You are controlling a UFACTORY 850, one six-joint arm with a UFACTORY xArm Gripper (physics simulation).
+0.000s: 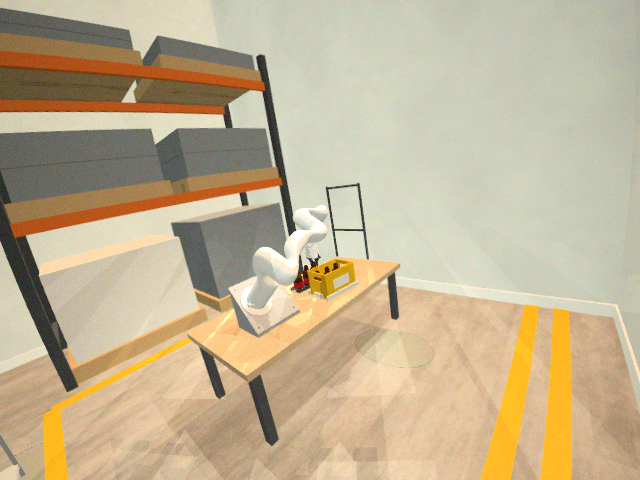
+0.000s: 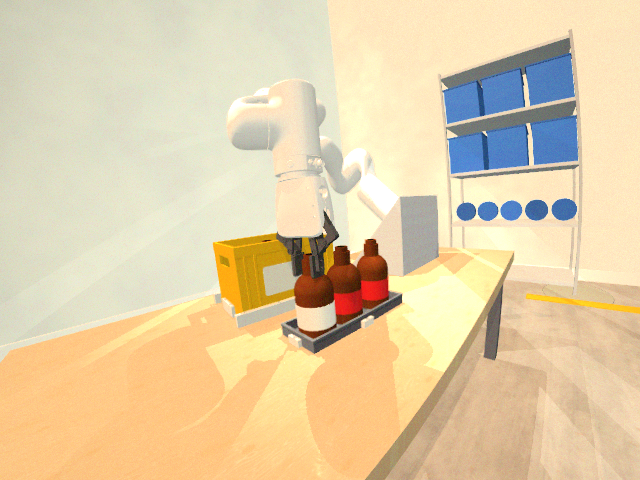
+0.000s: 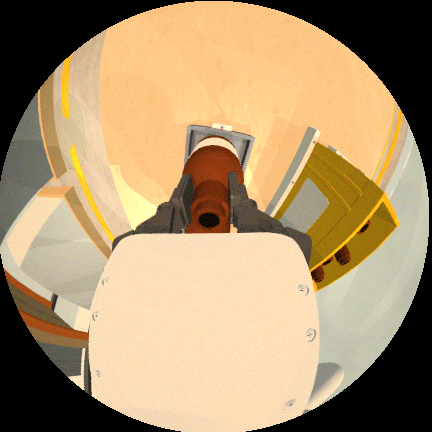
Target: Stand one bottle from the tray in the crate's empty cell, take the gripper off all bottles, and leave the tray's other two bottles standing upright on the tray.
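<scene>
The white-labelled brown bottle point(image 2: 315, 316) point(image 3: 212, 162) stands upright at the near end of the grey tray point(image 2: 338, 333) point(image 3: 188, 142). My gripper point(image 2: 307, 265) point(image 3: 210, 185) points down and is shut on this bottle's neck, one finger on each side. Two red-labelled bottles, the middle one point(image 2: 347, 303) and the far one point(image 2: 374, 290), stand upright behind it on the tray. The yellow crate point(image 1: 321, 285) point(image 2: 240, 279) point(image 3: 345, 200) stands beside the tray, with several brown bottle tops point(image 3: 342, 254) inside. Its empty cell cannot be made out.
White strips point(image 2: 263, 314) run along the crate's foot on the wooden table point(image 1: 289, 330). The arm's grey base block point(image 1: 266, 315) point(image 2: 419, 232) stands past the red-labelled end of the tray. The crate wall rises close beside the gripper.
</scene>
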